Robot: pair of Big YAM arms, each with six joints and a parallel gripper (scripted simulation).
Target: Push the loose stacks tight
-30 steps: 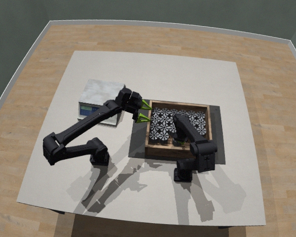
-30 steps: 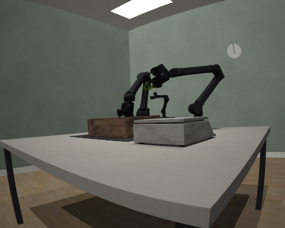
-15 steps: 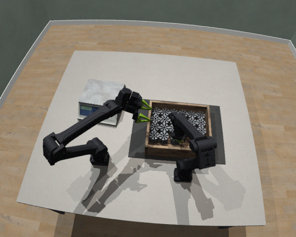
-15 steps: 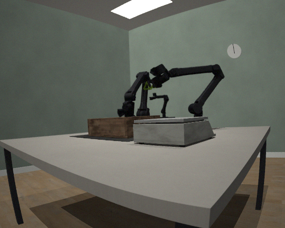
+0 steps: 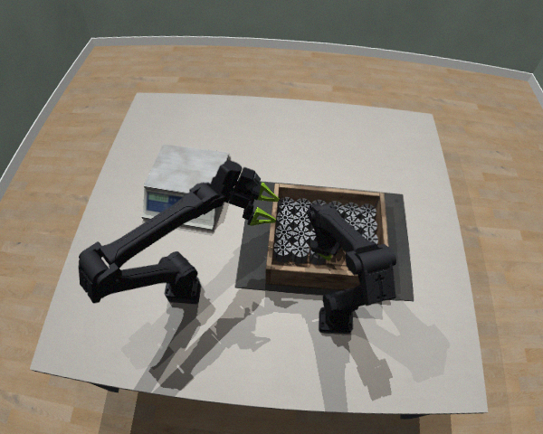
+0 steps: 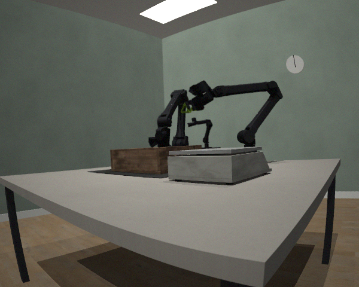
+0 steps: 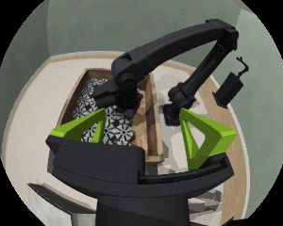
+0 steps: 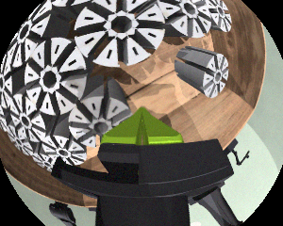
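Observation:
Right now my right hand is 90 mm short of the wooden crate, 20 mm to the right of it and 20 mm above it. Round my right hand: dark mat: 140 mm ahead, 70 mm below, 10 mm to the left.

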